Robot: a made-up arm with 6 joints.
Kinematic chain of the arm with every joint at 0, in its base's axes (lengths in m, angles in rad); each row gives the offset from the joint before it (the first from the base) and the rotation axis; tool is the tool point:
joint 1: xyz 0 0 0.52 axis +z
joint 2: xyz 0.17 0 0 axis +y
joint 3: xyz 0 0 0.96 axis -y
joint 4: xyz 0 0 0.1 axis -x
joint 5: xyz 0.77 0 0 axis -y
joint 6: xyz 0.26 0 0 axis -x
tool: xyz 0 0 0
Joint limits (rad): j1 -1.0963..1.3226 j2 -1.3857..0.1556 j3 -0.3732..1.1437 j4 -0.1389..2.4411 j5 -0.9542..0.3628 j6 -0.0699..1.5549
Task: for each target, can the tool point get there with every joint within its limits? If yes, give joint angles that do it. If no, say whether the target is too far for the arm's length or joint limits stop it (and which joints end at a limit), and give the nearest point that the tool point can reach.
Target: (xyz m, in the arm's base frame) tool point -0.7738 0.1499 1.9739
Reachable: yes | joints -0.3826 -1.0559 0.5275 1.5434 -0.6143 0.4628
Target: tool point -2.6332 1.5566 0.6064
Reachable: no: too far | nearest point -1.4584 0.8621 1.0396 | short by 1.432 m
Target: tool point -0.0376 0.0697 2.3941
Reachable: yes | joints -0.5967 -0.4646 0.8090 1.1606 0.1540 0.3208
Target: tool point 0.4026 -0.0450 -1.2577
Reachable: no: joint limits stop it (at a limit: joint 2, joint 3, joint 5) | nearest point 1.0503 -0.1174 0.9073 | short by 2.261 m
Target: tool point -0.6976 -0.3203 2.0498
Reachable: yes | joints 0.2706 -0.9157 0.8610 0.7541 -0.7567 0.7676
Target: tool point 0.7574 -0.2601 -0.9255
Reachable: no: joint limits stop it (at a limit: joint 2, joint 3, joint 5) | nearest point 0.9996 -0.3433 0.9073 | short by 1.851 m
